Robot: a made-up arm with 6 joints.
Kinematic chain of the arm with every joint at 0, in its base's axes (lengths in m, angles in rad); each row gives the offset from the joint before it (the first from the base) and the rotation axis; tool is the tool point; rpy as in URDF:
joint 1: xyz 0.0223 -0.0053 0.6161 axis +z
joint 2: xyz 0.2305 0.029 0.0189 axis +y
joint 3: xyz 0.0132 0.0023 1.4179 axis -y
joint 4: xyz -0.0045 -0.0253 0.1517 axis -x
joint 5: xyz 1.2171 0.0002 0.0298 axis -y
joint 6: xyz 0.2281 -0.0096 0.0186 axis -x
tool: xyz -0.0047 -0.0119 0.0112 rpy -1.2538 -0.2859 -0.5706
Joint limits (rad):
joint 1: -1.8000..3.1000
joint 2: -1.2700..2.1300
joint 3: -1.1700..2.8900
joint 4: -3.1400..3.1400
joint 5: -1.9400..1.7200
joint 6: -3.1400..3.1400
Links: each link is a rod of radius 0.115 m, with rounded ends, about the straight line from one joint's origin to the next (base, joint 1, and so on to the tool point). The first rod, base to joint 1, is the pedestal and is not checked.
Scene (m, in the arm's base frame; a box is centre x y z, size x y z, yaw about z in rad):
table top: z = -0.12
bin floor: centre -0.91 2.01 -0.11 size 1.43 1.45 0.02 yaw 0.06
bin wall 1: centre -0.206 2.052 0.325 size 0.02 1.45 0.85 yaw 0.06
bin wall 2: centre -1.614 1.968 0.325 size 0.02 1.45 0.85 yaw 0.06
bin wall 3: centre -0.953 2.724 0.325 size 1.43 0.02 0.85 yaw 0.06
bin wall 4: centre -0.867 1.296 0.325 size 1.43 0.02 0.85 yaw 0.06
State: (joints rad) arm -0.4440 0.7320 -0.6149 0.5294 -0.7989 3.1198
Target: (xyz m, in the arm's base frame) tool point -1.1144 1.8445 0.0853
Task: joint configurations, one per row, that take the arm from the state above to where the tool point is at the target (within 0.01 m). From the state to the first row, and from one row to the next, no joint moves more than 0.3 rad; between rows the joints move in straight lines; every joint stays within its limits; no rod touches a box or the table.
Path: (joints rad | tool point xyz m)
1: -0.1573 0.7092 -0.5516 0.5212 -0.7769 3.1176 | 1.6211 -0.3115 0.4045
2: 0.1293 0.6864 -0.4883 0.5130 -0.7549 3.1153 | 1.7304 0.1671 0.4682
3: 0.4160 0.6636 -0.4249 0.5048 -0.7328 3.1131 | 1.6885 0.6798 0.5414
4: 0.7027 0.6408 -0.3616 0.4966 -0.7108 3.1108 | 1.4857 1.1765 0.6237
5: 0.9894 0.6180 -0.2983 0.4884 -0.6888 3.1086 | 1.1299 1.6049 0.7147
6: 1.2760 0.5952 -0.2350 0.4803 -0.6668 3.1063 | 0.6463 1.9167 0.8138
7: 1.5627 0.5724 -0.1716 0.4721 -0.6447 3.1041 | 0.0752 2.0736 0.9207
8: 1.8494 0.5496 -0.1083 0.4639 -0.6227 3.1018 | -0.5312 2.0514 1.0344
9: 2.1361 0.5268 -0.0450 0.4557 -0.6007 3.0996 | -1.1145 1.8444 1.1542
10: 2.1351 0.7955 -0.0458 0.4562 -0.5769 3.0982 | -1.1530 1.9056 0.6203
11: 2.1342 1.0642 -0.0467 0.4568 -0.5530 3.0969 | -1.1144 1.8445 0.0853

